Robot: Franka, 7 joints.
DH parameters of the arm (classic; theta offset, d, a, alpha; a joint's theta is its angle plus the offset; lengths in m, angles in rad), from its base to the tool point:
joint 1: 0 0.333 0 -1.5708
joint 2: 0 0 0 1.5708
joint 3: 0 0.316 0.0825 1.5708
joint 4: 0 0 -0.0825 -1.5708
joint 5: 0 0.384 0 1.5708
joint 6: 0 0 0.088 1.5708
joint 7: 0 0.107 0 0
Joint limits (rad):
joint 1: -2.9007..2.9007
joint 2: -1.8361..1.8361
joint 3: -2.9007..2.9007
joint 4: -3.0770..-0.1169
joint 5: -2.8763..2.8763
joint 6: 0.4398..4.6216
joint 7: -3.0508..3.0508
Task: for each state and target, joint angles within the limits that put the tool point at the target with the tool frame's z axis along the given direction. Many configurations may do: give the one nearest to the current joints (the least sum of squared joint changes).
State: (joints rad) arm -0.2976 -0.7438 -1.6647 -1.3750 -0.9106 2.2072 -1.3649
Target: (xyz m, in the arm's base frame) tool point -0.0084 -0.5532 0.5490 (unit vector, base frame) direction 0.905 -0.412 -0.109
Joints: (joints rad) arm 0.1953 -1.5026 -1.2274 -2.1278 -0.5385 2.6420 -1.3649
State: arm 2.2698 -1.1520 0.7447 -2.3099 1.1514 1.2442 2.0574
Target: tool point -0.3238 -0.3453 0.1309 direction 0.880 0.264 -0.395
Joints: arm 1.8067 -1.4771 1.8160 -1.8409 1.1111 0.7328 2.0574
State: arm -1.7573 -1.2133 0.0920 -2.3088 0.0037 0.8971 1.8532
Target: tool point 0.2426 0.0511 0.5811 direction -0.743 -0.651 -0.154
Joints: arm -1.2864 -1.6739 0.9301 -2.4404 -0.3998 1.3340 1.8532
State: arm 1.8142 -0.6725 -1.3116 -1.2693 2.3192 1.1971 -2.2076
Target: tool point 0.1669 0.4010 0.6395 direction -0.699 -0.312 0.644
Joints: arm 2.2349 -0.2294 -1.2116 -2.1004 1.9280 0.6497 -2.2076
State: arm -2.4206 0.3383 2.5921 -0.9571 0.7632 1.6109 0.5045
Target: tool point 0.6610 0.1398 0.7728 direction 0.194 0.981 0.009
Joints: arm -2.8376 -0.4206 2.7977 -0.9521 1.6742 1.7817 0.5045
